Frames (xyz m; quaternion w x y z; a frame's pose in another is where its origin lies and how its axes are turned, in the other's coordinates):
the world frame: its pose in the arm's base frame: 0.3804 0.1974 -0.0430 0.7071 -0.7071 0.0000 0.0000
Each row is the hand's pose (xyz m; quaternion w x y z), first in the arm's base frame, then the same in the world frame.
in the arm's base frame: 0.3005 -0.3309 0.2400 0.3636 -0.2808 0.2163 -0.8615
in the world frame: -0.0799 -0.2830 -0.5283 0.4557 0.0585 0.7621 -0.4562
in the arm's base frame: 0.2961 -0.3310 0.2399 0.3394 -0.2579 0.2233 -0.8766
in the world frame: -0.0843 -0.2829 -0.5284 0.4224 0.0576 0.7777 -0.4620
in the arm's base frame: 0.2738 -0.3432 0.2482 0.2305 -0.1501 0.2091 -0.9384
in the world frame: -0.1066 -0.2912 -0.5406 0.2691 0.0569 0.8114 -0.5157
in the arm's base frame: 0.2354 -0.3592 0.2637 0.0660 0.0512 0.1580 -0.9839
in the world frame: -0.1450 -0.3067 -0.5566 0.0105 0.0829 0.8074 -0.5840
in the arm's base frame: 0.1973 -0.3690 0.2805 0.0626 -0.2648 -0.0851 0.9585
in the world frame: -0.1831 -0.3235 -0.5664 0.2315 -0.1430 -0.7379 0.6176
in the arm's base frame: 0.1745 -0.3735 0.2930 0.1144 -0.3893 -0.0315 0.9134
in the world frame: -0.2059 -0.3360 -0.5709 0.3562 -0.1944 -0.6682 0.6236
